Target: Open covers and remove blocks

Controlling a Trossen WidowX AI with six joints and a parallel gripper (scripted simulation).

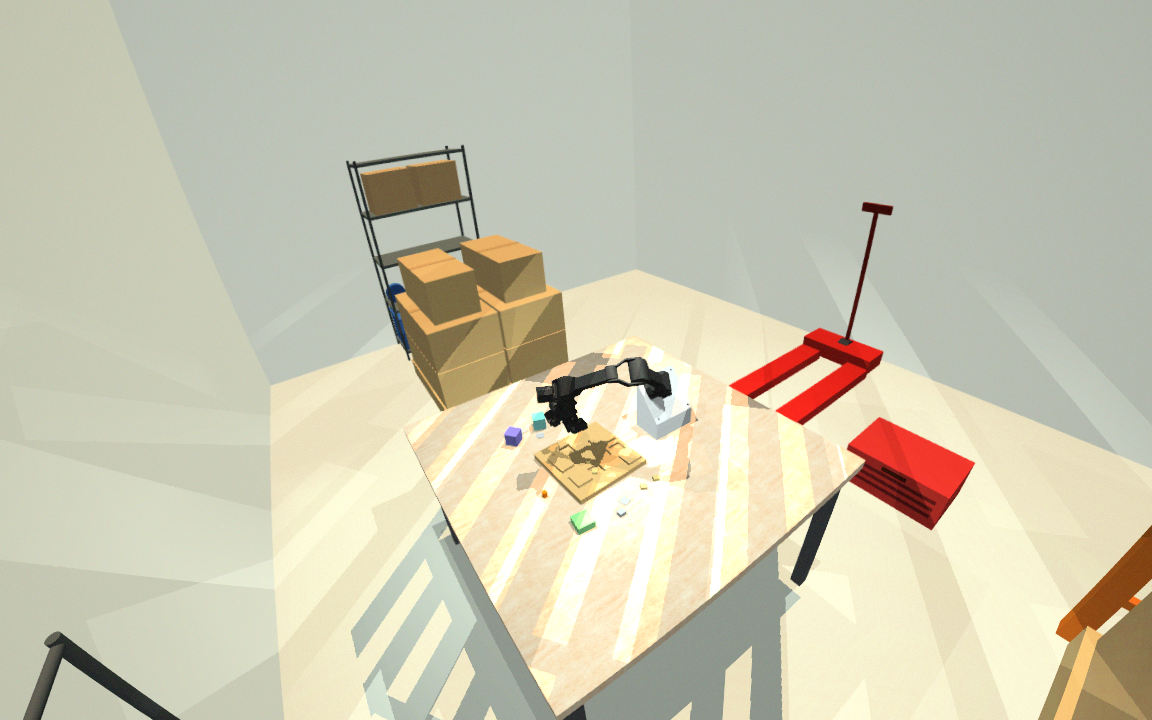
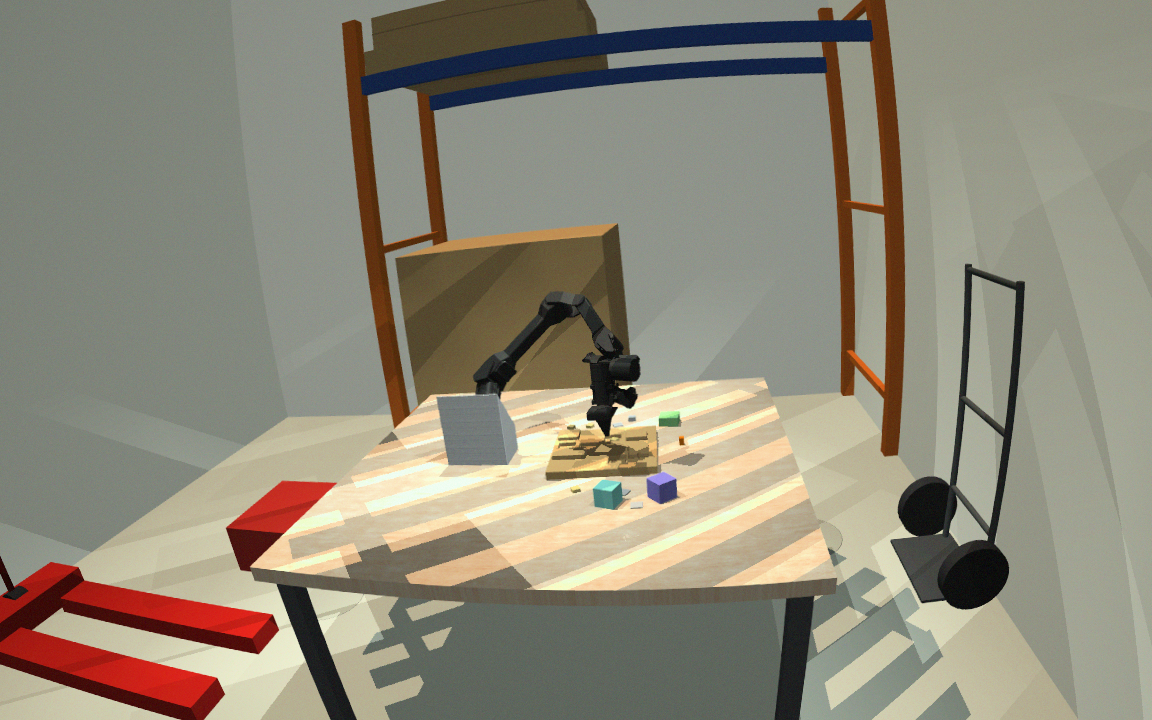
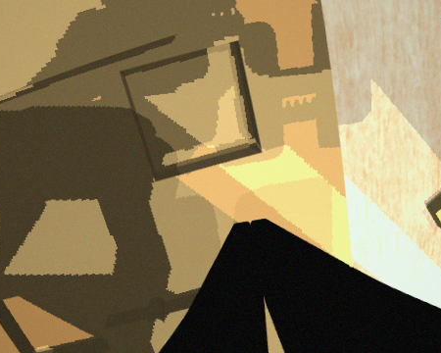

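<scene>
My gripper tip is now 11 cm to the right of the wooden puzzle board, 7 cm above it and 3 cm past it. Round my gripper tip: teal cube (21 cm to the right, 7 cm below, 2 cm ahead); then tiny orange piece (19 cm ahead, 14 cm to the left, 8 cm below); then purple cube (19 cm to the right, 15 cm ahead, 7 cm below).
</scene>
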